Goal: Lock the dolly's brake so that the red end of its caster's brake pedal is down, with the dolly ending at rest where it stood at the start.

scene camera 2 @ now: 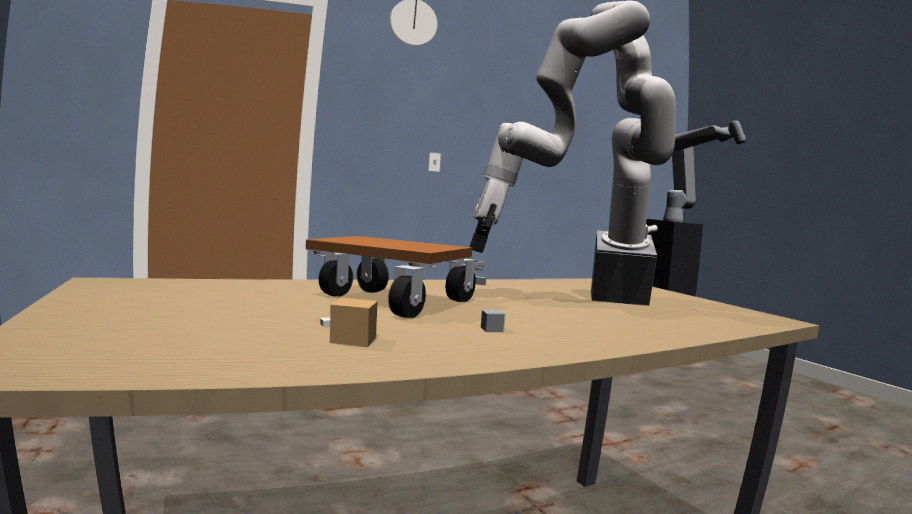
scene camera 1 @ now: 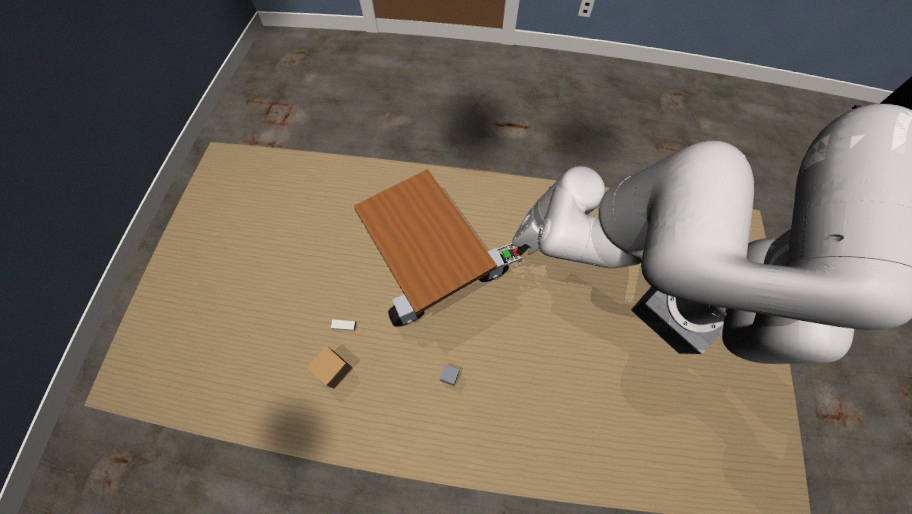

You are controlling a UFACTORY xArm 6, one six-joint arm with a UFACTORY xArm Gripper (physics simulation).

my gripper: scene camera 2; scene camera 1
dolly: scene camera 2; scene camera 1
same spot on dolly: (scene camera 2: 407, 294) = (scene camera 1: 399, 321)
same spot on my gripper: (scene camera 1: 526, 236) = (scene camera 2: 490, 191)
